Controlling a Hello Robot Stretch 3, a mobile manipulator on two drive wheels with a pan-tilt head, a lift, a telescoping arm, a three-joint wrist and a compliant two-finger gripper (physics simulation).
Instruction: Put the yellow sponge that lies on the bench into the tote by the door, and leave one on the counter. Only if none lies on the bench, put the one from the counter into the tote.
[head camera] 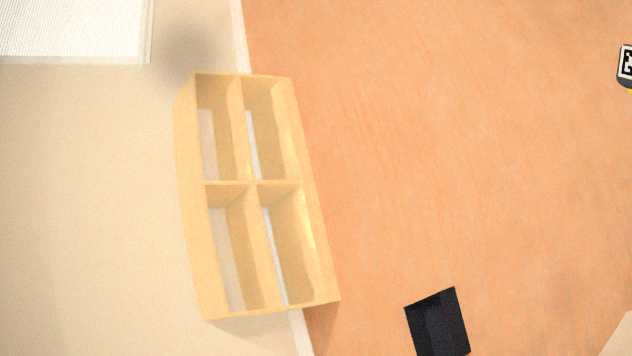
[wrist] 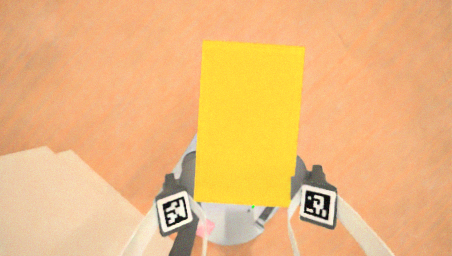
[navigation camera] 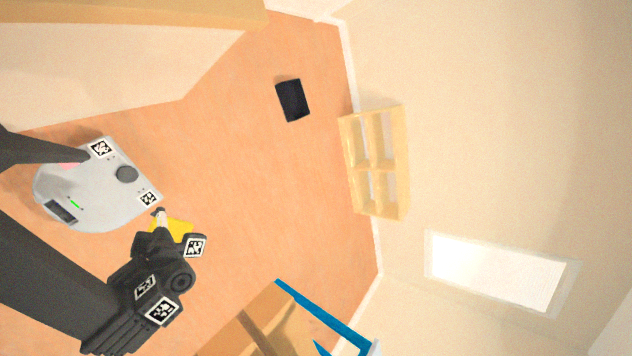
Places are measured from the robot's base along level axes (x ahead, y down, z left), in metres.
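Pixels of known places: gripper, fingertip midpoint: point(wrist: 242, 173) point(navigation camera: 154, 225); robot's base, origin of the base link: point(navigation camera: 127, 173).
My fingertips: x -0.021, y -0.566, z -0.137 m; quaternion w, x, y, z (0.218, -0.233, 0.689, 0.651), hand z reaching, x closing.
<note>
For each thing: its top centre in the pictures, then the offset to it from my fingertips.
- yellow sponge, middle of its top: point(wrist: 248, 127) point(navigation camera: 172, 232) dx +0.022, dy -0.039, dz -0.035 m
- black box, middle of its top: point(head camera: 429, 333) point(navigation camera: 297, 99) dx +1.185, dy +0.466, dz +0.060 m
My gripper point(navigation camera: 176, 228) point(wrist: 242, 173) is shut on a yellow sponge point(navigation camera: 181, 230) point(wrist: 250, 120), which is held by its near end between the fingertips, above the floor beside my base. At the right edge of the head view, part of one finger and a sliver of yellow show. A black box point(head camera: 442, 325) point(navigation camera: 292, 100), which looks like the tote, stands on the floor away from the gripper; its inside is dark. A counter with a wooden top point(navigation camera: 125, 12) and pale side is at the upper left of the navigation view. No door shows.
An empty wooden shelf unit point(head camera: 192, 210) point(navigation camera: 404, 165) stands against the wall beyond the black box. My base point(navigation camera: 100, 195) is below the arm. At the bottom of the navigation view are a blue bar point(navigation camera: 325, 315) and wooden furniture point(navigation camera: 270, 302). A bright window point(navigation camera: 495, 272) is in the wall.
</note>
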